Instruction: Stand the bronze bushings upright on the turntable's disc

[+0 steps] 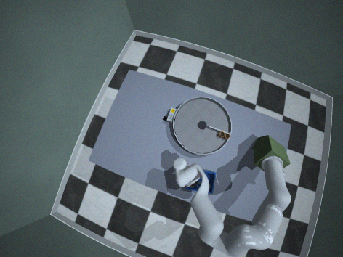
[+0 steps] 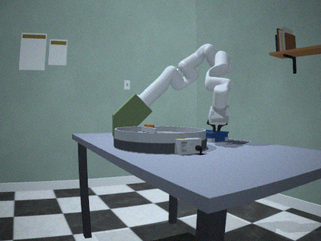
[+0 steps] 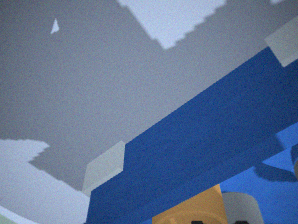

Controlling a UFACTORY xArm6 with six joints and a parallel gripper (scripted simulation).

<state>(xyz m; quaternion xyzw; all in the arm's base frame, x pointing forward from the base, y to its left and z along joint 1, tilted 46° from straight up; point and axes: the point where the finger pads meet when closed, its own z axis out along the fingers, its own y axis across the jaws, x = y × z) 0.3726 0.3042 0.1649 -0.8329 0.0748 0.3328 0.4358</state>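
Now: the blue crate 40 mm behind my hand, 30 mm to the right of it and 40 mm below it. Also, from my hand: round turntable disc (130 mm ahead, 380 mm to the right, 10 mm below); turntable (150 mm ahead, 380 mm to the right, 20 mm below).
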